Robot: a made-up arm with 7 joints.
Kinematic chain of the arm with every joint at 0, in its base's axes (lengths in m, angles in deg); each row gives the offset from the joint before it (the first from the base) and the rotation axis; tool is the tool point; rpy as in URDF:
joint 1: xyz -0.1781 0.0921 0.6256 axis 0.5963 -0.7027 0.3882
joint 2: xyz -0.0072 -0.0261 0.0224 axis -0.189 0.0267 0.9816
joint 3: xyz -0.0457 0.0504 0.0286 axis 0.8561 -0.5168 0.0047
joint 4: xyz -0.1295 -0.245 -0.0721 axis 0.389 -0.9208 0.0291
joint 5: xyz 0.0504 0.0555 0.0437 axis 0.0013 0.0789 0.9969
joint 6: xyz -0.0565 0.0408 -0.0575 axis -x
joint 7: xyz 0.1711 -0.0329 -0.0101 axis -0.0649 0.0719 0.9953
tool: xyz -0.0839 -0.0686 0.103 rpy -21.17 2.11 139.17
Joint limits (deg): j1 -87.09..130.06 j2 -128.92..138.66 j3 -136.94..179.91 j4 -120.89..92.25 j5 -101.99..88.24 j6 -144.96..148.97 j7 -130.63..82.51
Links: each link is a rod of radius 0.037 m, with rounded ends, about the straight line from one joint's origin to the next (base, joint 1, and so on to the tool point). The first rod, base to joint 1, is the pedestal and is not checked.
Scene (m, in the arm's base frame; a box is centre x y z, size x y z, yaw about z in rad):
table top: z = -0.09
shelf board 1: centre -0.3 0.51 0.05 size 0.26 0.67 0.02 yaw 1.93
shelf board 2: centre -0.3 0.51 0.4 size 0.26 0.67 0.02 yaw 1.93
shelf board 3: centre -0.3 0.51 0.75 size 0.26 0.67 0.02 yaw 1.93
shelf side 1: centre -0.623 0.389 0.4 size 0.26 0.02 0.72 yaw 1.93
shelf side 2: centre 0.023 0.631 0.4 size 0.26 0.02 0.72 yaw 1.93
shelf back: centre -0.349 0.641 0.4 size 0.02 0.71 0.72 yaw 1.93
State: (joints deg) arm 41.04 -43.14 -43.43 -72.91 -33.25 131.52 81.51
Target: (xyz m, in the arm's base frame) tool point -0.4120 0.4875 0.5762
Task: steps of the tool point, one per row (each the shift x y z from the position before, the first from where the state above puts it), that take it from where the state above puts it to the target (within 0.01 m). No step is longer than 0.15 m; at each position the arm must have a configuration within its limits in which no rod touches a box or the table.
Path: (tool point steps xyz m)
1: -0.0254 0.0982 0.0546
2: 0.0057 0.0818 0.0721
3: 0.0323 0.0563 0.0796
4: 0.0503 0.0256 0.0780
5: -0.0309 0.0678 -0.0152
6: -0.0261 0.0678 -0.0041
7: -0.0213 0.0634 0.0059
8: -0.0170 0.0547 0.0134

